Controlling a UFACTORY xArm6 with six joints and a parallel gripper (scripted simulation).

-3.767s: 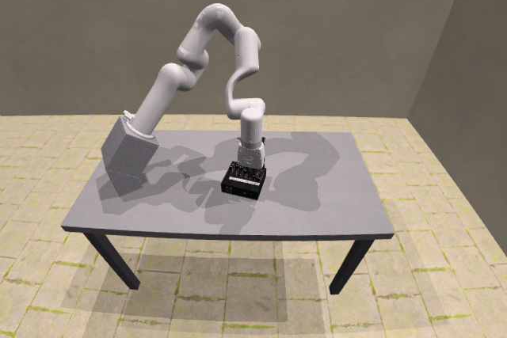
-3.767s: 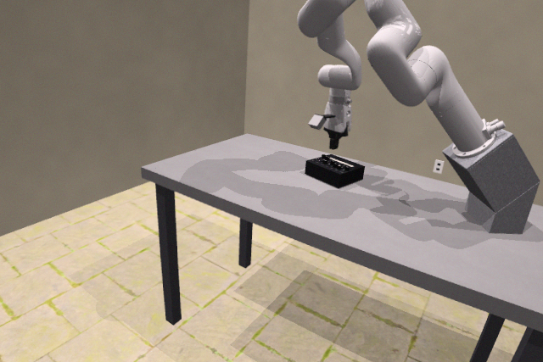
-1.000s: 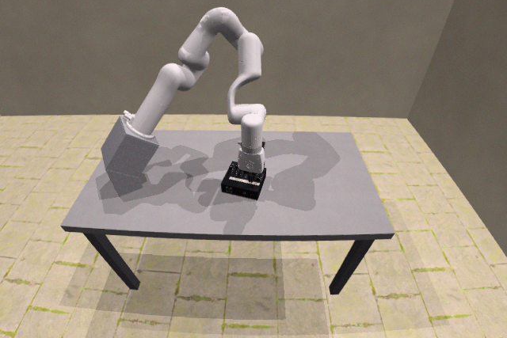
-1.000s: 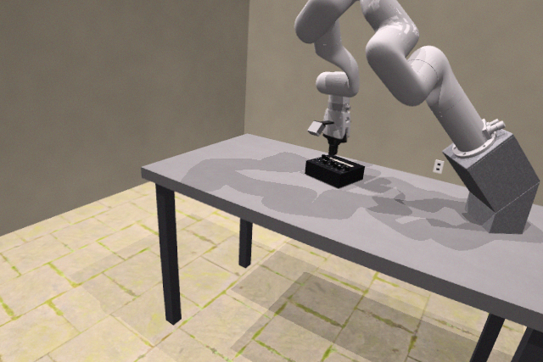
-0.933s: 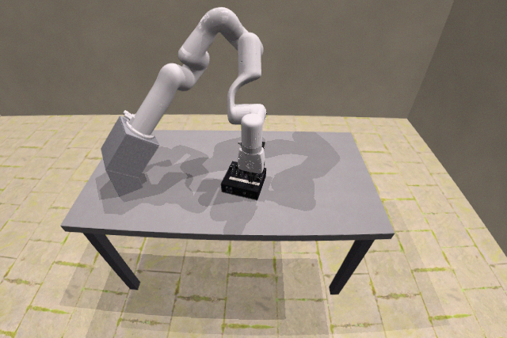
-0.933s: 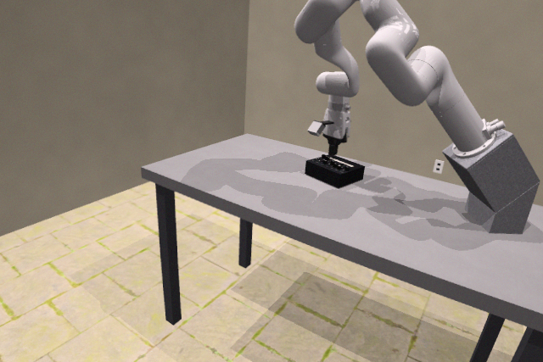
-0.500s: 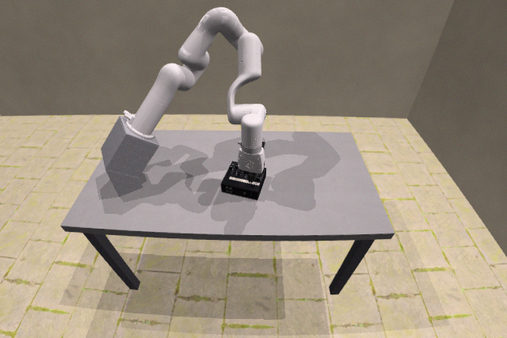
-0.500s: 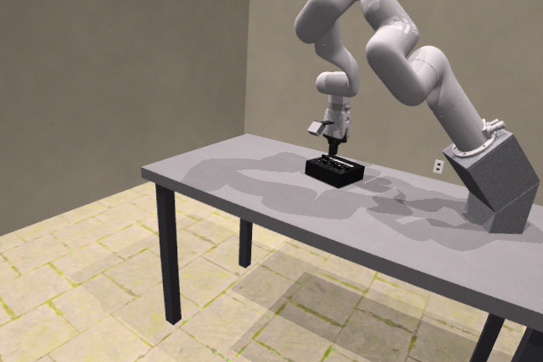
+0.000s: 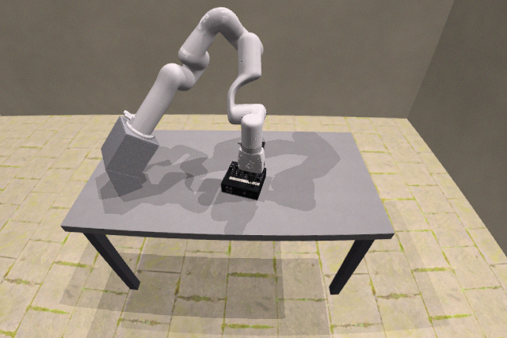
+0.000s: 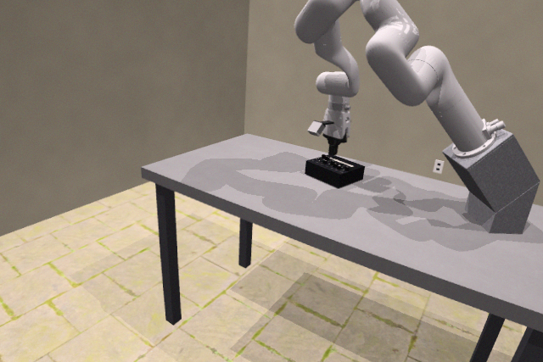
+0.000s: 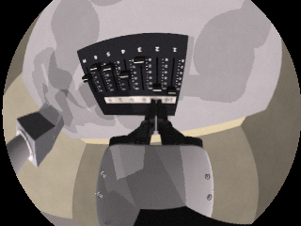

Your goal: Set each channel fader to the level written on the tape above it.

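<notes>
Now: hand 3 cm to the right of the fader cap, 3 cm above it and 1 cm short of it. Also, from my hand: fader 6 cm to the left, 3 cm below, 3 cm behind.
</notes>
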